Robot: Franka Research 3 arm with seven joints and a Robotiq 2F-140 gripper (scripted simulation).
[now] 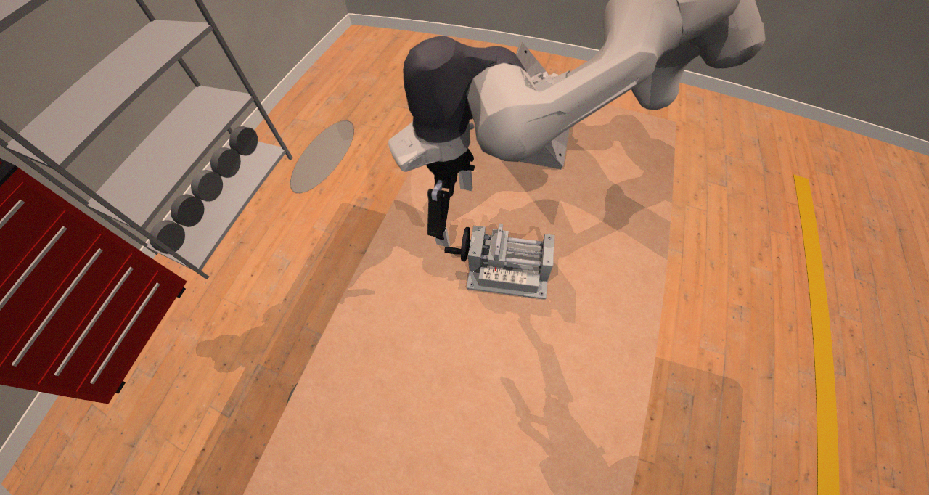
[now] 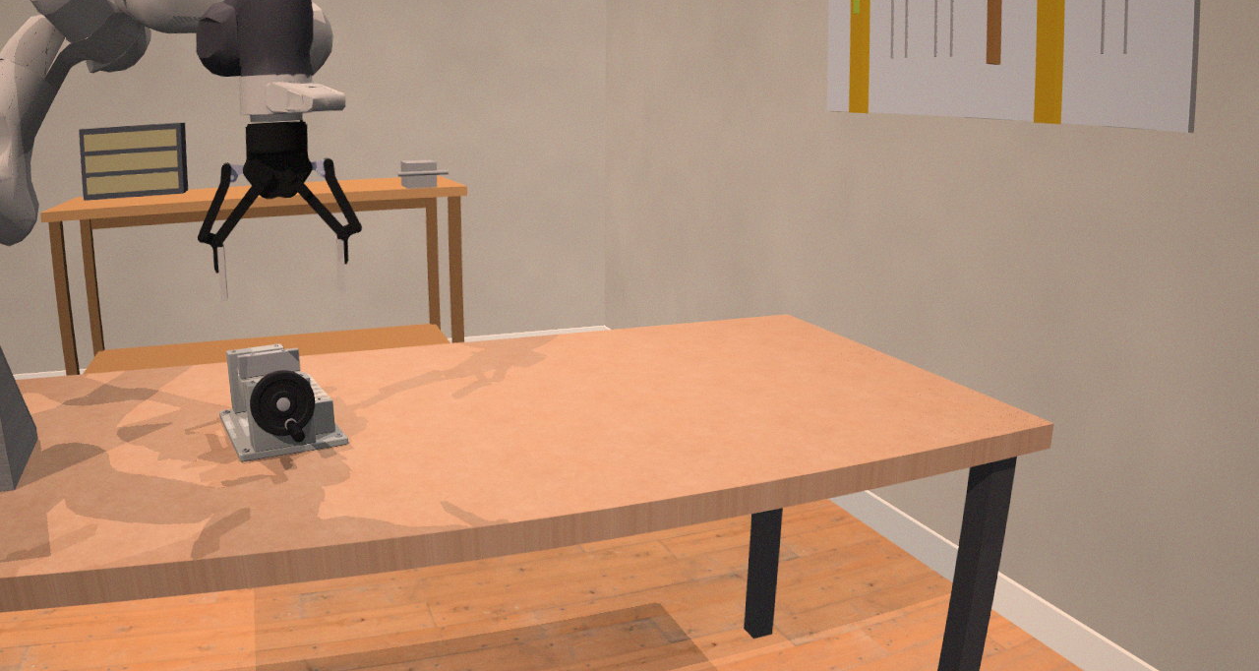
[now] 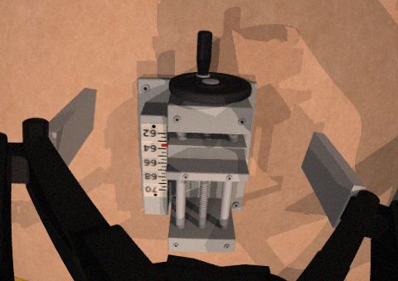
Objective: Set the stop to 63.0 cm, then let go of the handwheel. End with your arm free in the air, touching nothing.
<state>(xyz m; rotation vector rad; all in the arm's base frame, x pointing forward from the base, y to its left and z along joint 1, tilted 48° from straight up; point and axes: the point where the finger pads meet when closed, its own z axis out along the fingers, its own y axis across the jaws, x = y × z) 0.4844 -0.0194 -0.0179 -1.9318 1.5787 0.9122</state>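
My hand is 170 mm above the black handwheel. The rest, counted from my hand: sliding stop (140 mm below, 90 mm to the left, 20 mm behind).
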